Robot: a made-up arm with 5 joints. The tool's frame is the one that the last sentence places. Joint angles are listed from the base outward.
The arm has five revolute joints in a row. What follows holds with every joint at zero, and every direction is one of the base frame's.
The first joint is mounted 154 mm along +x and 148 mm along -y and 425 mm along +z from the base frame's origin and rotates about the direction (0.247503, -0.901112, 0.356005), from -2.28 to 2.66 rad.
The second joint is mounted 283 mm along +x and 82 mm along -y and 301 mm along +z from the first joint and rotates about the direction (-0.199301, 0.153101, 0.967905), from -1.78 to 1.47 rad.
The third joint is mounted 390 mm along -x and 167 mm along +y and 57 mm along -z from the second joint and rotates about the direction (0.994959, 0.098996, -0.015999), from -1.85 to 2.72 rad.
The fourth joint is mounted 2 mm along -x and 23 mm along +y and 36 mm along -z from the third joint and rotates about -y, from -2.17 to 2.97 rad.
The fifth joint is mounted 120 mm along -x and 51 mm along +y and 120 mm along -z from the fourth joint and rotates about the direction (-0.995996, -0.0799, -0.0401), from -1.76 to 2.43 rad.
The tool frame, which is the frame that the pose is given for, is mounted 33 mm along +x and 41 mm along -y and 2 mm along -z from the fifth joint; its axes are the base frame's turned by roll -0.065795, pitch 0.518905 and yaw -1.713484 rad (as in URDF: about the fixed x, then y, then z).
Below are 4 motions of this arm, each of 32 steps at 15 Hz.
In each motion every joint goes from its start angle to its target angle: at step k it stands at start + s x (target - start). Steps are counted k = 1, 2, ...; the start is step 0. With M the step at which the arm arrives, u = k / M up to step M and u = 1 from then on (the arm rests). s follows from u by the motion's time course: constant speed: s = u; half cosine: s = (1 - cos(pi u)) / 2; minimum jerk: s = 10 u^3 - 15 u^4 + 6 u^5.
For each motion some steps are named. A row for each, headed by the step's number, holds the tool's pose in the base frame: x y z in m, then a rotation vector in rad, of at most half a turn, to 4 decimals.
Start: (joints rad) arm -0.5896 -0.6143 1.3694 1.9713 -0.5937
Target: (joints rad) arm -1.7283 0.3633 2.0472 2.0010 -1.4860
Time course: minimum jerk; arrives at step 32
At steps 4, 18, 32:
4: 0.5352 0.0590 0.4947 2.2898 -1.4311 -1.2754
18: 0.4780 -0.0613 0.4035 2.2050 -0.8962 -1.5786
32: 0.4671 -0.1739 0.3784 2.1407 -0.8413 -1.8841

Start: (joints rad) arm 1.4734 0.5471 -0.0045 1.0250 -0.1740
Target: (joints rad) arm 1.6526 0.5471 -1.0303 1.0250 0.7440
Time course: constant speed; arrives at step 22
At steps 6, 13, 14, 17, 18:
6: 0.1488 -0.3345 0.3612 1.5937 -1.1382 0.4646
13: 0.1624 -0.3789 0.3853 1.6430 -1.7469 0.3583
14: 0.1631 -0.3851 0.3883 1.6484 -1.8348 0.3455
17: 0.1638 -0.4032 0.3967 1.6617 -2.0999 0.3115
18: 0.1635 -0.4091 0.3992 1.6648 -2.1888 0.3018

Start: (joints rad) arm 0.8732 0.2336 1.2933 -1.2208 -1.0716
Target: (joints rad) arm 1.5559 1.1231 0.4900 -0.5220 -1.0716
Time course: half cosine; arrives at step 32
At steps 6, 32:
6: -0.2484 -0.3752 0.3963 -0.3734 2.2602 -0.2011
32: 0.1779 -0.7143 0.2784 -0.0550 0.7607 -0.3030

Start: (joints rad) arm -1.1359 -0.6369 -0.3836 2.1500 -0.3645
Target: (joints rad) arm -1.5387 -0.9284 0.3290 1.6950 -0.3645
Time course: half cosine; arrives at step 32
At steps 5, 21, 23, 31, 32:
5: 0.4862 -0.0525 0.2654 0.2651 -0.7021 -1.0119
21: 0.4414 -0.1076 0.0949 0.1206 -0.9523 -1.5806
23: 0.4340 -0.1149 0.0738 0.1098 -0.9886 -1.6376
31: 0.4165 -0.1324 0.0270 0.0938 -1.0732 -1.7534
32: 0.4163 -0.1326 0.0264 0.0937 -1.0744 -1.7549

